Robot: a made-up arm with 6 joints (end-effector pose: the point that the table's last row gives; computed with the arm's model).
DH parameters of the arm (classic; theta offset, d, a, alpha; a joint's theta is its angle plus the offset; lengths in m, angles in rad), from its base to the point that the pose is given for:
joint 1: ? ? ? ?
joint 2: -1.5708 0 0.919 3.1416
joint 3: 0 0 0 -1.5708
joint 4: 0 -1.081 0 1.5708
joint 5: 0 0.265 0 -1.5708
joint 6: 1.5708 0 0 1.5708
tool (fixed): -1.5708 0 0 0
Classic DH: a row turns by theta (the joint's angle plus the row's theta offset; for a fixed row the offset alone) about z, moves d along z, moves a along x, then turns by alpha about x.
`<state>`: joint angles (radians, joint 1 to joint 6).
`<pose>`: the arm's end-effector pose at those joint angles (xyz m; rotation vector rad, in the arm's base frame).
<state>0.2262 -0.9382 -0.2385 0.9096 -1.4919 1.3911</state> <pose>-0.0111 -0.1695 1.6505 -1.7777 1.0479 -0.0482</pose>
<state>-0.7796 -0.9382 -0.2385 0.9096 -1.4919 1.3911</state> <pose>-0.1491 -0.0814 1.6505 -1.0871 1.8334 -0.6578</pose>
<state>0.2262 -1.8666 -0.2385 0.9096 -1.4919 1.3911</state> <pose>-1.0840 -0.4164 1.0503 -1.3263 0.3705 -0.6550</pose>
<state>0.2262 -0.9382 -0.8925 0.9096 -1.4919 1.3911</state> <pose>0.3573 -0.0848 1.0527 -1.9768 1.5208 0.4815</pose>
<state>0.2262 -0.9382 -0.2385 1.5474 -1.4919 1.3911</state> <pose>-0.0812 -0.0250 1.6932 -1.9132 1.3857 -0.6898</pose>
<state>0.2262 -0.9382 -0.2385 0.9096 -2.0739 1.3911</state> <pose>-0.0111 -0.1695 1.6505 -1.4284 1.5954 0.2146</pose>
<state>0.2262 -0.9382 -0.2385 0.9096 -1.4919 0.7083</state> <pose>-0.0111 -0.1695 1.6505 -1.1552 0.8891 -0.3627</pose>
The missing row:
joint 1: 0 0.251 0 -1.5708
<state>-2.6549 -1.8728 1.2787 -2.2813 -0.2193 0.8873</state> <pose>1.8136 0.7641 0.1678 -1.7650 -0.1712 0.3653</pose>
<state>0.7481 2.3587 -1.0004 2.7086 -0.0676 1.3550</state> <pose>-0.4798 -0.1171 -0.2758 -0.6178 1.0226 -2.2197</pose>
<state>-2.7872 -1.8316 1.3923 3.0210 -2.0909 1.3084</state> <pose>1.9320 0.4344 -0.1066 -0.9950 1.6467 1.7086</pose>
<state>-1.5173 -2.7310 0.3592 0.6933 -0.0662 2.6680</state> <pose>-0.2813 1.4421 -0.7052 -0.0836 -0.2622 1.6462</pose>
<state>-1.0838 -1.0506 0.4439 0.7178 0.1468 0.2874</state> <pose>-0.5924 0.6921 1.7989 -1.6734 -0.9520 -1.4941</pose>
